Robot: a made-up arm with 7 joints.
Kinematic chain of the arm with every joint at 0, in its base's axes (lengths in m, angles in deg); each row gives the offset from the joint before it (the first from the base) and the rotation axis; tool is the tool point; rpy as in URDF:
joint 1: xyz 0 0 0.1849 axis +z
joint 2: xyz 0 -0.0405 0.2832 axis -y
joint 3: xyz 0 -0.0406 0.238 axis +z
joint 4: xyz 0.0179 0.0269 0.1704 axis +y
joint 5: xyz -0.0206 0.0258 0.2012 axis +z
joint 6: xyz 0 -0.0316 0.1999 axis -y
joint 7: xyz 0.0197 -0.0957 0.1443 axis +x
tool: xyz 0 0 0 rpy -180 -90 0
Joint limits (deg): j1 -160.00..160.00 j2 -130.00..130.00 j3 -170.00..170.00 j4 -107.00..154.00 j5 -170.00..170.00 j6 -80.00..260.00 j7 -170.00..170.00
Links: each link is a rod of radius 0.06 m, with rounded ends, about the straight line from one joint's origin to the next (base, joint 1, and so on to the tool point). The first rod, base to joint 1, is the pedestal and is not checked.
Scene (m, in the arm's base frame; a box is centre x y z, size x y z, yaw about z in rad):
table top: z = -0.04
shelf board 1: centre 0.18 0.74 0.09 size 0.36 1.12 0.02 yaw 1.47
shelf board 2: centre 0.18 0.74 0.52 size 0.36 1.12 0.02 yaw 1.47
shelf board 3: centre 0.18 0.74 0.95 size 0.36 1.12 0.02 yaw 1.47
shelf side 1: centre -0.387 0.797 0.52 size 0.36 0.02 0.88 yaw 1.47
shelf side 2: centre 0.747 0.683 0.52 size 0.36 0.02 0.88 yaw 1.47
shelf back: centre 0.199 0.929 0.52 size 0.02 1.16 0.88 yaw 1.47
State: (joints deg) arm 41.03 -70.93 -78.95 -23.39 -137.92 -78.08 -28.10
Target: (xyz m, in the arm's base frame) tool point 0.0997 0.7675 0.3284
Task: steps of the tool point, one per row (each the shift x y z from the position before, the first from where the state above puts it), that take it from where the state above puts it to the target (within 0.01 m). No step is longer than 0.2 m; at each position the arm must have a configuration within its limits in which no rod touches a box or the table.
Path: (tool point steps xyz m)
1: 0.0082 -0.0848 0.0034
2: -0.0089 -0.0907 0.0010
3: -0.0264 -0.0921 -0.0044
4: -0.0599 0.0526 -0.1357
5: -0.0833 0.0119 -0.1315
6: -0.0906 -0.0340 -0.1173
7: 0.0111 0.0888 0.0015
8: 0.0090 0.0831 0.0029
9: 0.0074 0.0760 0.0021
10: 0.0058 0.0677 -0.0009
11: 0.0045 0.0584 -0.0056

